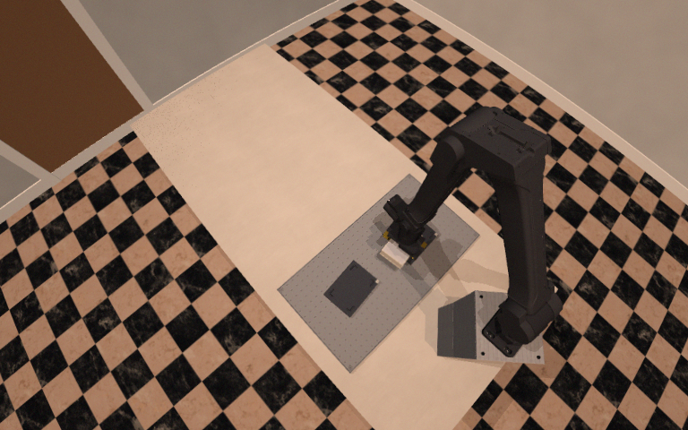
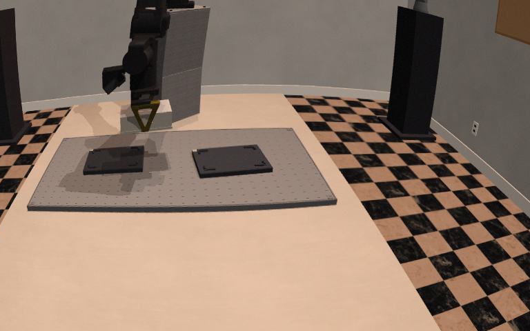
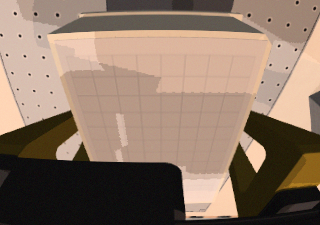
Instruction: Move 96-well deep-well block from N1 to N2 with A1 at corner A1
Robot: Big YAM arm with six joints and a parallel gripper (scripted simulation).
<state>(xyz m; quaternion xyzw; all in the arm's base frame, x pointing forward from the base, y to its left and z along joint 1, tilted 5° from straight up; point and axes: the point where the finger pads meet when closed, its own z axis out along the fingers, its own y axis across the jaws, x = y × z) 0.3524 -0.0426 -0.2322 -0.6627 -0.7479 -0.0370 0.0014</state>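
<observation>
The dark plate nest N2 lies 200 mm to the left of my hand, 100 mm below it and 30 mm ahead of it. Round my hand: white 96-well deep-well block (10 mm above); dark plate nest N1 (100 mm below, 90 mm to the right).
</observation>
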